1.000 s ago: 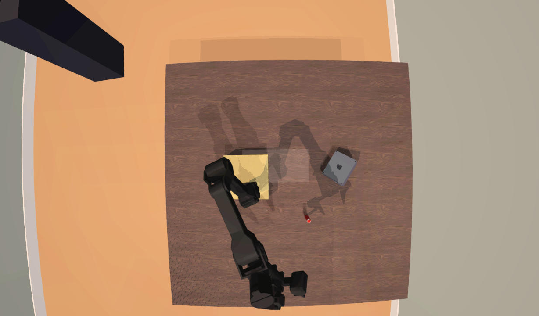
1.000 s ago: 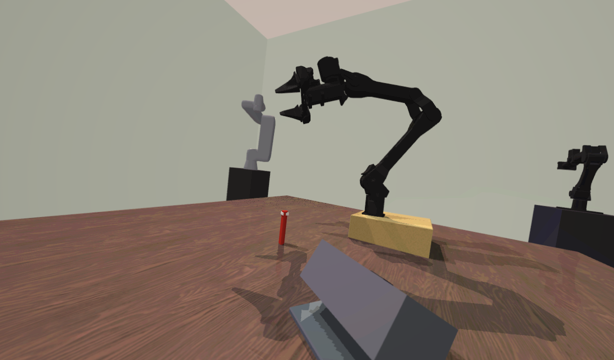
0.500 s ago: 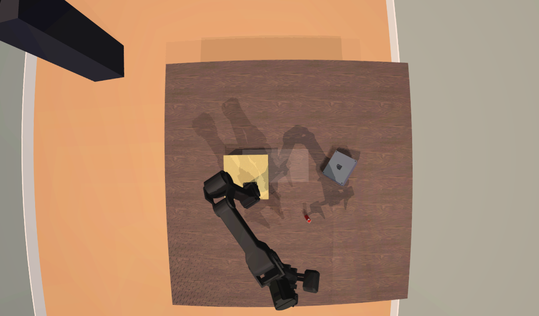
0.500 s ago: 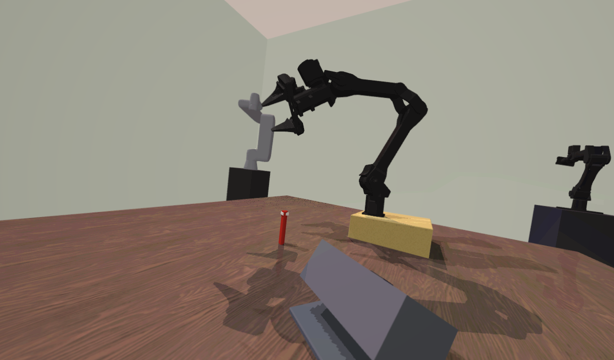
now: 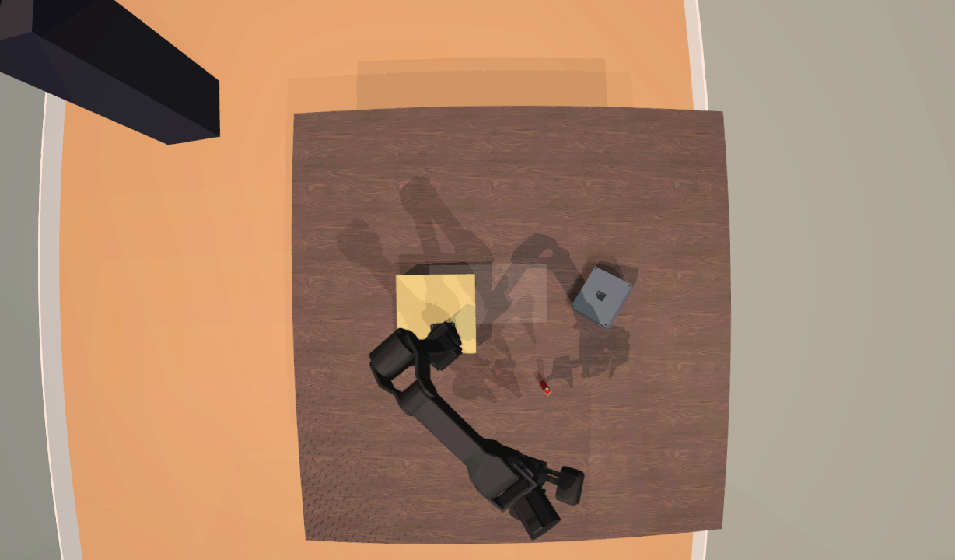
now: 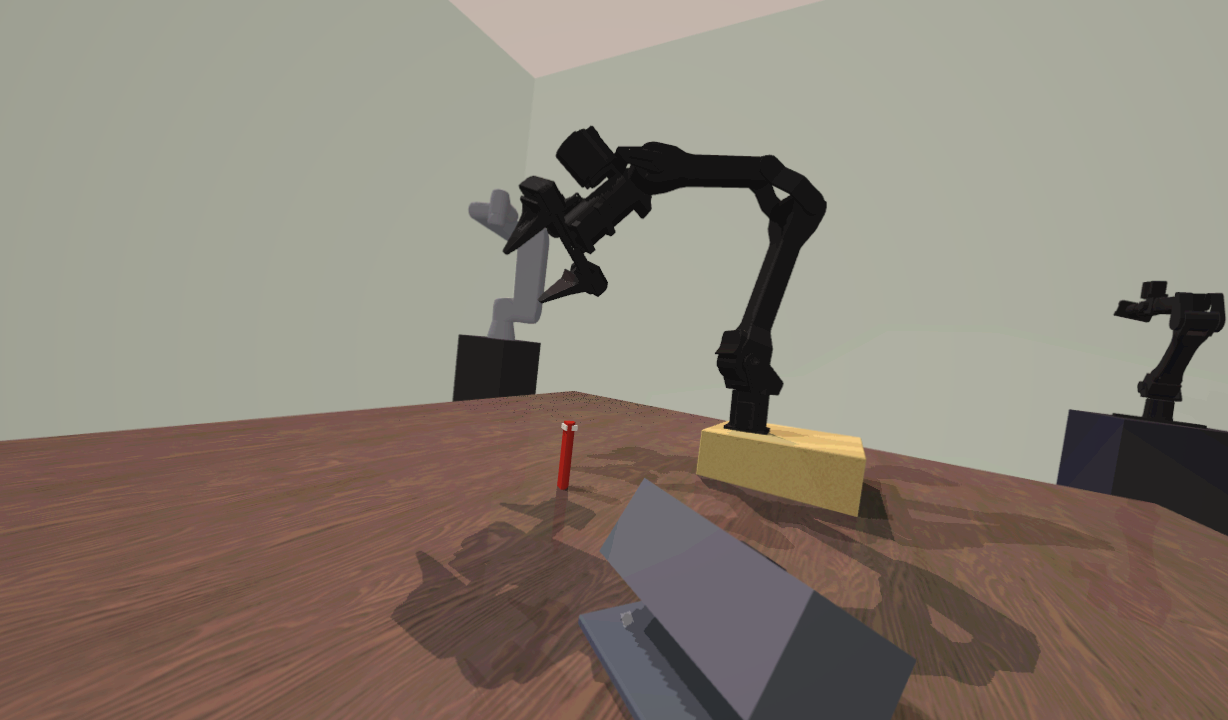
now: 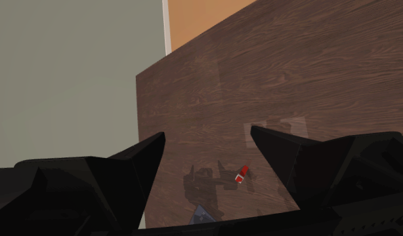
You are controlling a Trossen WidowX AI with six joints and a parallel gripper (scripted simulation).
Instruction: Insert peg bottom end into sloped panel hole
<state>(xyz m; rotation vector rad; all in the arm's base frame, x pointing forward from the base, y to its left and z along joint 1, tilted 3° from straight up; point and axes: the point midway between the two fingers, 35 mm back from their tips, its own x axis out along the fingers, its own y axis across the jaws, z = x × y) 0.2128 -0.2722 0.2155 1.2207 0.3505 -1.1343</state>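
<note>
My gripper tip is 200 mm above the red square peg, 120 mm to the right of it and 40 mm short of it. Round my gripper tip: grey sloped panel 350 mm to the left, 220 mm ahead, 210 mm below.
</note>
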